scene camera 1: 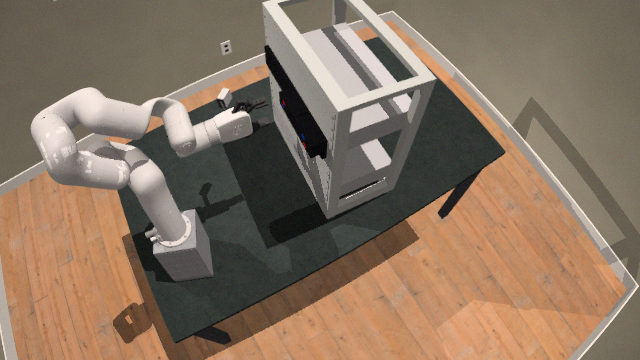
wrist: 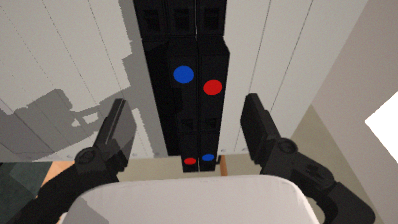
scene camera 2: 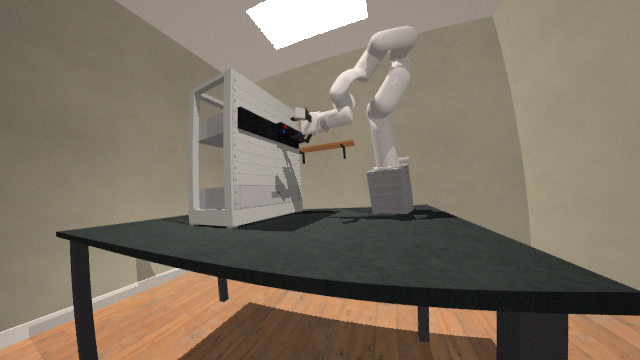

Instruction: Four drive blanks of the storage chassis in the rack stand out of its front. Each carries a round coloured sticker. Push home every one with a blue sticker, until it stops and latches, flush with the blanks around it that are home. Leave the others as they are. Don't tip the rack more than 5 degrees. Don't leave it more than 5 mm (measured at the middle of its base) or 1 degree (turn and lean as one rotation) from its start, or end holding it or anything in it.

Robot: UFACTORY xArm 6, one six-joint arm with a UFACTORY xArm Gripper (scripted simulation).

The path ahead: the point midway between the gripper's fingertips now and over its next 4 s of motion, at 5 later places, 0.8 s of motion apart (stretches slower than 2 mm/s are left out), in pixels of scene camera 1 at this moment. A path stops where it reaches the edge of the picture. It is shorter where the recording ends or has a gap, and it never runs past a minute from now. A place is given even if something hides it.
My gripper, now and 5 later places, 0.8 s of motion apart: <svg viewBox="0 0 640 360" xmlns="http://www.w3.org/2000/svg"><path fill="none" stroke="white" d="M268 110L275 124L289 147L294 147L289 142L268 121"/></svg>
